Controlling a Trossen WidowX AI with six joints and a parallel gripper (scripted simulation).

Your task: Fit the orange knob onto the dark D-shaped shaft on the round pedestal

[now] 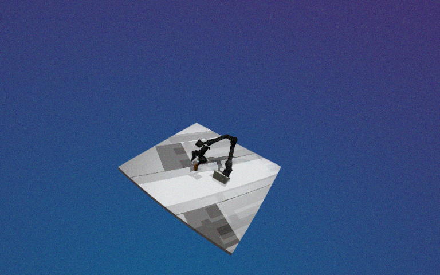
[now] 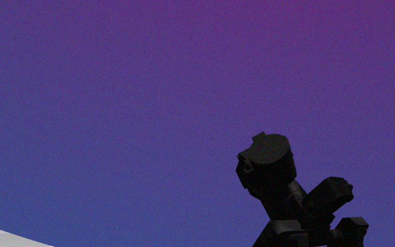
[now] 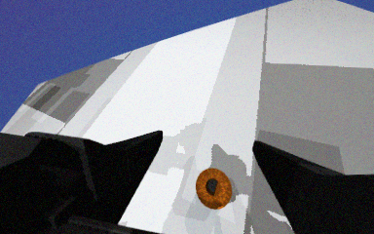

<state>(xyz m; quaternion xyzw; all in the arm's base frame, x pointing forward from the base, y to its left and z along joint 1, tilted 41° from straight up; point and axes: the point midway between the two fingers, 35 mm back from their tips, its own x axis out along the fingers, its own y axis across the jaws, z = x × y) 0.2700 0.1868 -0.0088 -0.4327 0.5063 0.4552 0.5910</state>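
Right now my gripper tip is 7 cm above the orange knob and 4 cm to the left of it. Round my gripper tip: dark round pedestal 21 cm to the right, 7 cm below, 5 cm ahead.
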